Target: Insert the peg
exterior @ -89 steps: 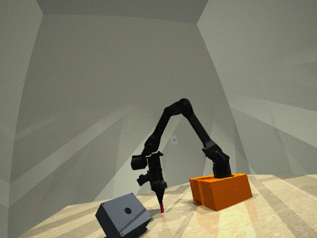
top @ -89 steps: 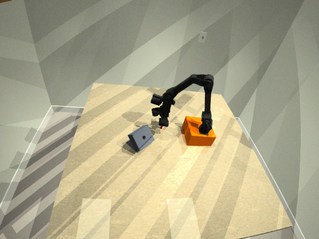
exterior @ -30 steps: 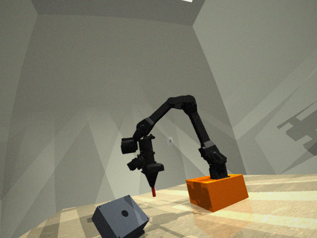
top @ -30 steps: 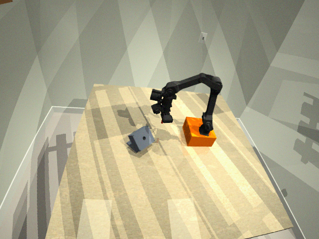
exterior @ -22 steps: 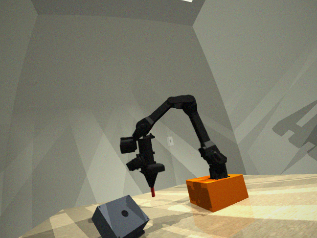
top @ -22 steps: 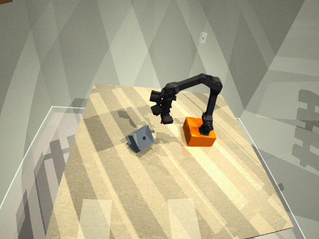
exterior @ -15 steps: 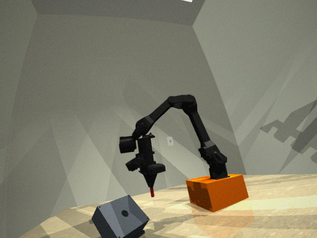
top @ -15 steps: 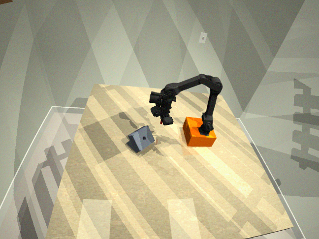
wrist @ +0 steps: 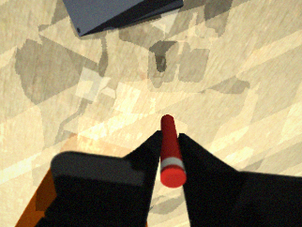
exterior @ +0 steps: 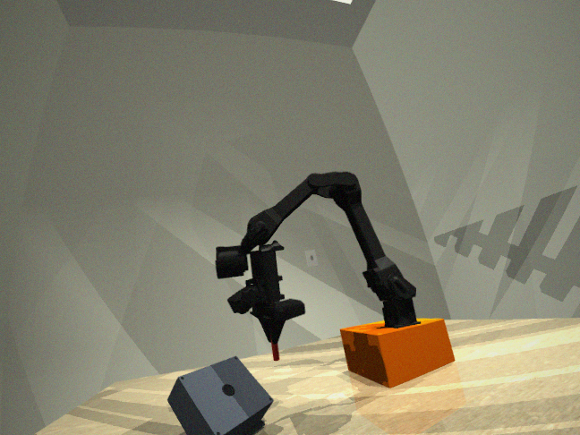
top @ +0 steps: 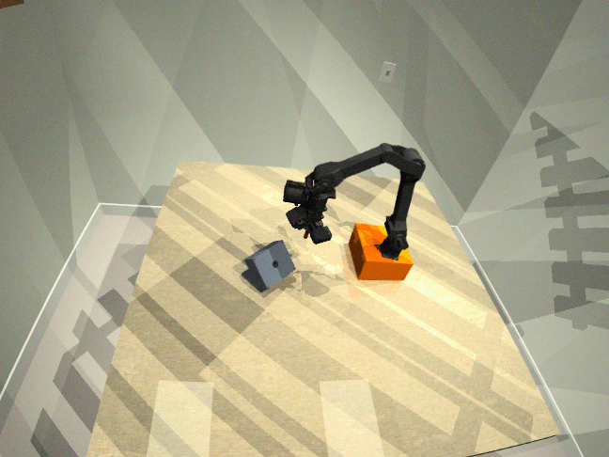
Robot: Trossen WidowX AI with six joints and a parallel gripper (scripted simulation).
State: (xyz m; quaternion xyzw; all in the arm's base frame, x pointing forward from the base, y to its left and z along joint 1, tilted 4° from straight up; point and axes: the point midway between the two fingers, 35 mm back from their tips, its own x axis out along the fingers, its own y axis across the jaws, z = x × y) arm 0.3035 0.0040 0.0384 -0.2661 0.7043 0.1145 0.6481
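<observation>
Now: the grey-blue sloped panel 10 cm ahead of my gripper tip, 12 cm to the left of it and 6 cm below it. Round my gripper tip: red round peg (2 cm above).
</observation>
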